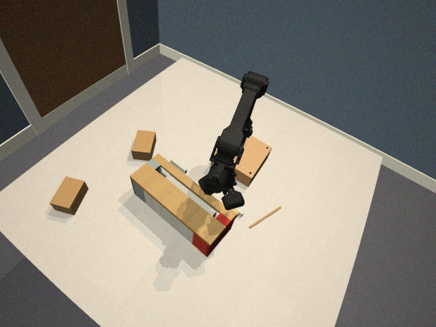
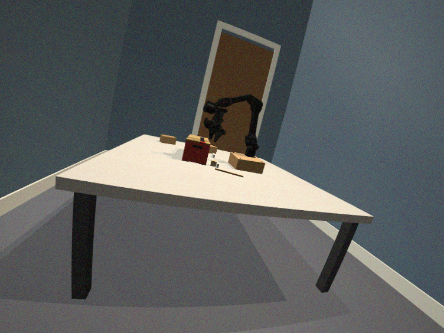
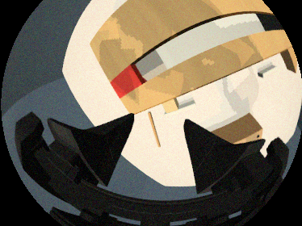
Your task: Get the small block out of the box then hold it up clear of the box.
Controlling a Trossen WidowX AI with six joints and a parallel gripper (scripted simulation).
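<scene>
My gripper tip is now 30 mm past the tan block, 30 mm to the right of it and 130 mm above it. Also, from my gripper tip: thin wooden stick: 80 mm behind, 160 mm to the left, 140 mm below; then long box: 150 mm to the right, 80 mm below.
</scene>
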